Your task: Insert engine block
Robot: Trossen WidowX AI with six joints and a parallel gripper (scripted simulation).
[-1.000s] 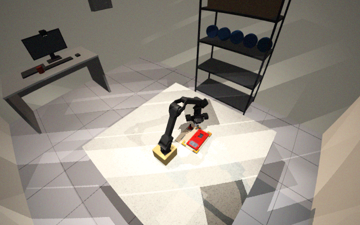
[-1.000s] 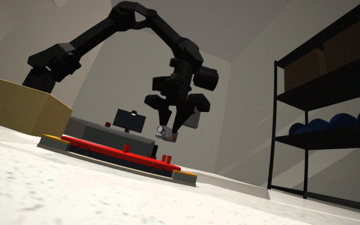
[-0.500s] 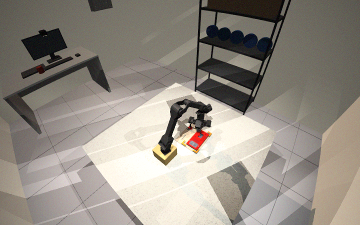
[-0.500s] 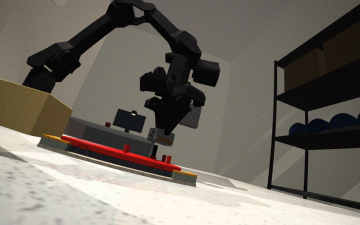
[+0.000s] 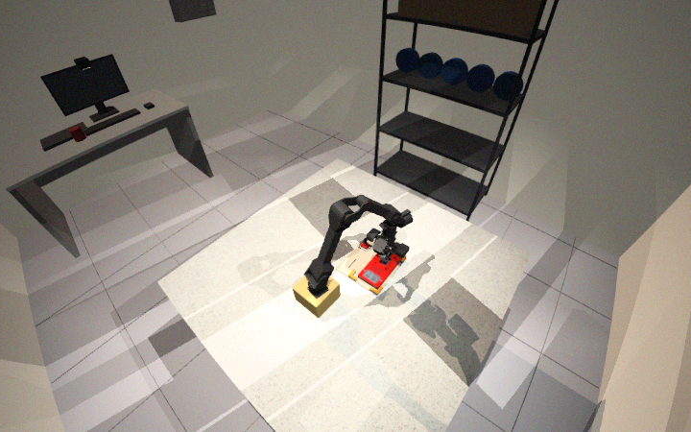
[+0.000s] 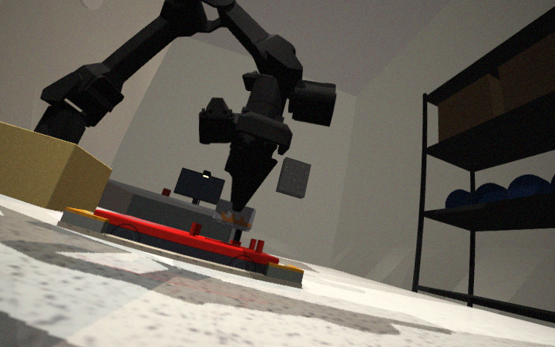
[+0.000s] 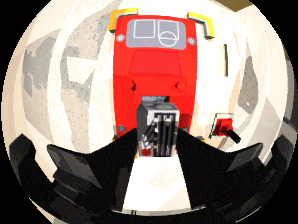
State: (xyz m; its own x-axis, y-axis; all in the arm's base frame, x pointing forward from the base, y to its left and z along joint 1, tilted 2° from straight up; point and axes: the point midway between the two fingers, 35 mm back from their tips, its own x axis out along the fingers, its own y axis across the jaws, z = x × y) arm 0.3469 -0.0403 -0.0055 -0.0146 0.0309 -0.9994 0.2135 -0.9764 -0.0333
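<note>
The engine block lies 10 mm below my gripper tip.
</note>
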